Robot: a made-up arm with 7 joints. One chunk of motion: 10 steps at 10 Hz.
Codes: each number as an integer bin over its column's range. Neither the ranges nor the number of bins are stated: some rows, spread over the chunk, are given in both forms.
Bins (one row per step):
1: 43 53 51 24 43 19
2: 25 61 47 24 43 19
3: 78 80 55 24 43 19
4: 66 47 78 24 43 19
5: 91 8 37 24 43 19
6: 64 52 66 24 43 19
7: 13 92 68 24 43 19
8: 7 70 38 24 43 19
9: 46 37 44 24 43 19
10: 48 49 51 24 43 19
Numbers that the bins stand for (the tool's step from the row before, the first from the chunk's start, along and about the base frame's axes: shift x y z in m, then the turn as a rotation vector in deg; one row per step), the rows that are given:
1: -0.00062 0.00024 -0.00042 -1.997 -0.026 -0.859
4: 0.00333 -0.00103 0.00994 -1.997 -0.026 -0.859
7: -0.00577 0.00852 0.00610 -1.997 -0.026 -0.859
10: 0.00024 -0.00061 -0.00042 -1.997 -0.026 -0.859
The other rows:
2: -0.00371 0.00194 -0.00196 -1.997 -0.026 -0.859
3: 0.00539 0.00597 0.00111 -1.997 -0.026 -0.859
5: 0.00763 -0.00930 -0.00580 -1.997 -0.026 -0.859
6: 0.00299 0.00003 0.00533 -1.997 -0.026 -0.859
8: -0.00680 0.00385 -0.00541 -1.997 -0.026 -0.859
9: -0.00010 -0.00315 -0.00311 -1.997 -0.026 -0.859

